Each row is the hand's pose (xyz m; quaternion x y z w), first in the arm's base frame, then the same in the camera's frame.
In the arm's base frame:
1: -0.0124 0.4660 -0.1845 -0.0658 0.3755 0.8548 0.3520
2: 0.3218 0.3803 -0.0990 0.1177 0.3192 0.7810 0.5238
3: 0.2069 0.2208 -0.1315 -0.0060 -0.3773 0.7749 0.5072
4: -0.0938 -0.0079 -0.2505 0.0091 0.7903 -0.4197 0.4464
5: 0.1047 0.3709 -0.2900 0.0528 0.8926 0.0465 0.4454
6: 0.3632 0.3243 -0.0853 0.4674 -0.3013 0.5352 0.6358
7: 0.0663 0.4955 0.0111 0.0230 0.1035 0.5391 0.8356
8: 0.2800 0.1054 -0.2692 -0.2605 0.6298 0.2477 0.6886
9: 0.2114 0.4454 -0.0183 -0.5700 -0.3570 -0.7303 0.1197
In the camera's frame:
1: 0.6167 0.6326 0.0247 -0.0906 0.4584 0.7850 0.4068
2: 0.9341 0.5234 0.1415 0.0714 0.3796 0.7090 0.5901
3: 0.7990 0.3770 0.1362 -0.0966 -0.3035 0.7731 0.5486
4: 0.4722 0.1701 0.0512 0.0241 0.7330 -0.5272 0.4291
5: 0.7217 0.5035 -0.0539 0.0664 0.8792 -0.0743 0.4659
6: 0.9671 0.4665 0.1682 0.3693 -0.2868 0.5270 0.7097
7: 0.6947 0.6911 0.2139 -0.0648 0.1419 0.4683 0.8697
8: 0.8583 0.2273 0.0281 -0.2906 0.6560 0.1304 0.6843
9: 0.8321 0.6175 0.2022 -0.5894 -0.3924 -0.7061 0.0050

